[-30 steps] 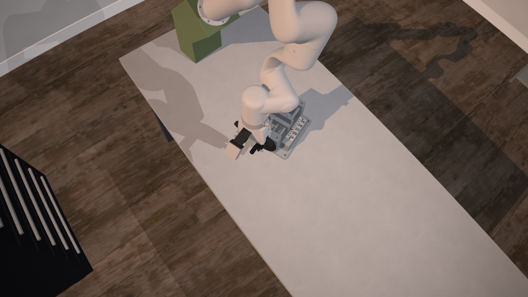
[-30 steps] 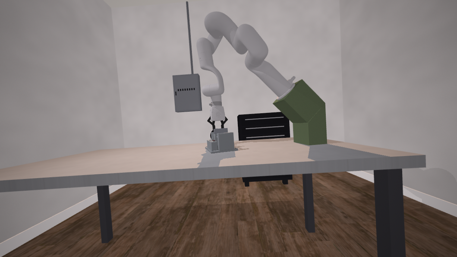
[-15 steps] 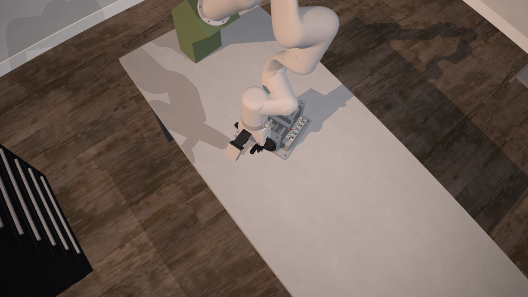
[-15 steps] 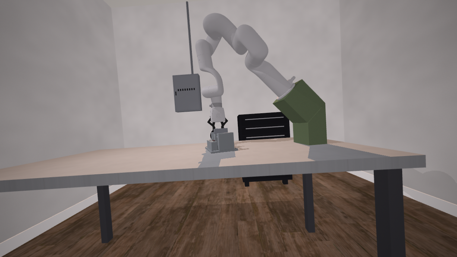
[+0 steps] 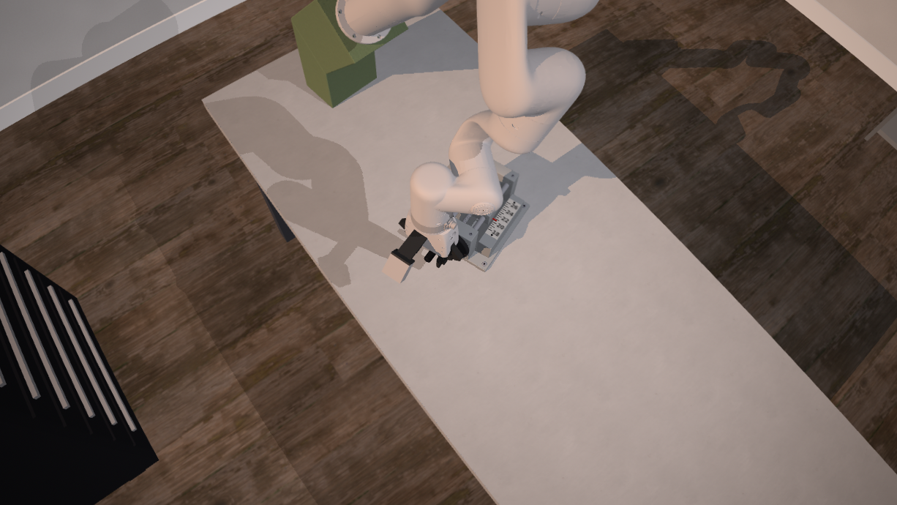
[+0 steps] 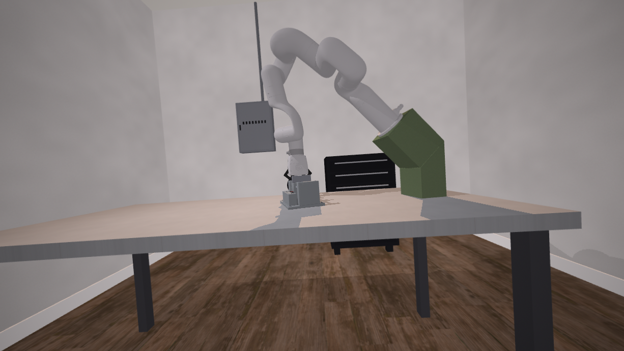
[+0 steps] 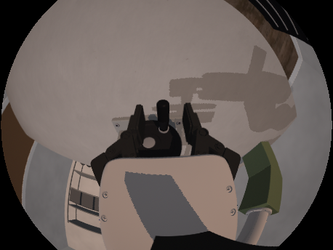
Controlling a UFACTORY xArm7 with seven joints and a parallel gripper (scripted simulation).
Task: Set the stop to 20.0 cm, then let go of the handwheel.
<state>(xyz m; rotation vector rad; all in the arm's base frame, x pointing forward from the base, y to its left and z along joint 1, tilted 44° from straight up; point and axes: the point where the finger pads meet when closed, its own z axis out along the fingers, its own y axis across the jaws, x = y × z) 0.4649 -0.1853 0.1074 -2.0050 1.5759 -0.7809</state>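
Right now the handwheel knob is 20 mm below my hand and 10 mm to the left of it. Also, from my hand: black handwheel 20 mm to the left, 10 mm below; then grey stop block 150 mm to the left, 20 mm above.
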